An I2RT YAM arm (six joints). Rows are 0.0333 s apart.
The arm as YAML. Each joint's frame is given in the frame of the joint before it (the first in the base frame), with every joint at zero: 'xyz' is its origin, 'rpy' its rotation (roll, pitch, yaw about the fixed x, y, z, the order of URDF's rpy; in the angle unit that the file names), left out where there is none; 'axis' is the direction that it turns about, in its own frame. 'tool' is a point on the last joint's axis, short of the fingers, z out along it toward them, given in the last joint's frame.
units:
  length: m
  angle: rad
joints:
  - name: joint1
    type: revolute
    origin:
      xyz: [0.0, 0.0, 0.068]
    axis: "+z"
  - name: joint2
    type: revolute
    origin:
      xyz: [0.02, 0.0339, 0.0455]
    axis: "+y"
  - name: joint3
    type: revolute
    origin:
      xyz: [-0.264, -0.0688, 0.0]
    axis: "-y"
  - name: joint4
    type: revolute
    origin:
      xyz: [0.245, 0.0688, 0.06]
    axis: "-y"
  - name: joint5
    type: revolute
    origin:
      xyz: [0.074, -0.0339, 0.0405]
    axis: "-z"
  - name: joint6
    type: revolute
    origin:
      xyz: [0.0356, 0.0, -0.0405]
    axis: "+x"
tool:
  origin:
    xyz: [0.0, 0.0, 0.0]
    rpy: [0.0, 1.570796, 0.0]
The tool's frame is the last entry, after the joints.
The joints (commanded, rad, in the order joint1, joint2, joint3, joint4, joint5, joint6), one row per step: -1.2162 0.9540 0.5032 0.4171 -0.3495 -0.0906; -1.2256 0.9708 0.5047 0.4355 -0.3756 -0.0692; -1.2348 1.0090 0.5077 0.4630 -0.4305 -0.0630; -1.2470 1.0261 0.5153 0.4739 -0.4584 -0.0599; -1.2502 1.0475 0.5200 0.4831 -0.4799 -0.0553; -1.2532 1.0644 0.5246 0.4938 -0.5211 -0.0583; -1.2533 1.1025 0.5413 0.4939 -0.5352 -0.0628; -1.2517 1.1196 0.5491 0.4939 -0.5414 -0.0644; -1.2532 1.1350 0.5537 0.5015 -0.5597 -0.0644; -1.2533 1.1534 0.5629 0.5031 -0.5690 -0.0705; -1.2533 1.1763 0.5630 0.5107 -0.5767 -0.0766; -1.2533 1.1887 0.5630 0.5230 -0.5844 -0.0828; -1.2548 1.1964 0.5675 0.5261 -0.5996 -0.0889; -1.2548 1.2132 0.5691 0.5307 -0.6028 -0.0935; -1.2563 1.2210 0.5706 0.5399 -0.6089 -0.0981; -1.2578 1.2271 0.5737 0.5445 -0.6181 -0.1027; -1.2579 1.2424 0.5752 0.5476 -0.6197 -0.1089; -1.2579 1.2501 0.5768 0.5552 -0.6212 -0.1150; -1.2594 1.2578 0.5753 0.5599 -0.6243 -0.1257
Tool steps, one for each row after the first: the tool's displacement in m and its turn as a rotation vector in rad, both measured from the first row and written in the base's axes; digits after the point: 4 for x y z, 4 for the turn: -0.0003 -0.0029 -0.0009 0.0114 -0.0180 0.0160; 0.0014 -0.0083 -0.0048 0.0238 -0.0216 0.0614; 0.0005 -0.0117 -0.0045 0.0251 -0.0252 0.0770; 0.0015 -0.0149 -0.0065 0.0359 -0.0270 0.0950; 0.0028 -0.0170 -0.0074 0.0364 -0.0256 0.1333; 0.0053 -0.0233 -0.0100 0.0542 -0.0176 0.1471; 0.0068 -0.0261 -0.0112 0.0623 -0.0144 0.1548; 0.0078 -0.0283 -0.0124 0.0659 -0.0145 0.1716; 0.0091 -0.0315 -0.0133 0.0692 -0.0090 0.1809; 0.0103 -0.0345 -0.0179 0.0799 -0.0017 0.1888; 0.0111 -0.0360 -0.0195 0.0757 0.0021 0.1968; 0.0115 -0.0373 -0.0195 0.0717 0.0053 0.2109; 0.0124 -0.0396 -0.0225 0.0788 0.0105 0.2143; 0.0126 -0.0408 -0.0230 0.0728 0.0126 0.2192; 0.0128 -0.0419 -0.0229 0.0680 0.0147 0.2271; 0.0135 -0.0440 -0.0259 0.0740 0.0209 0.2290; 0.0139 -0.0452 -0.0265 0.0681 0.0246 0.2309; 0.0139 -0.0461 -0.0284 0.0647 0.0325 0.2332
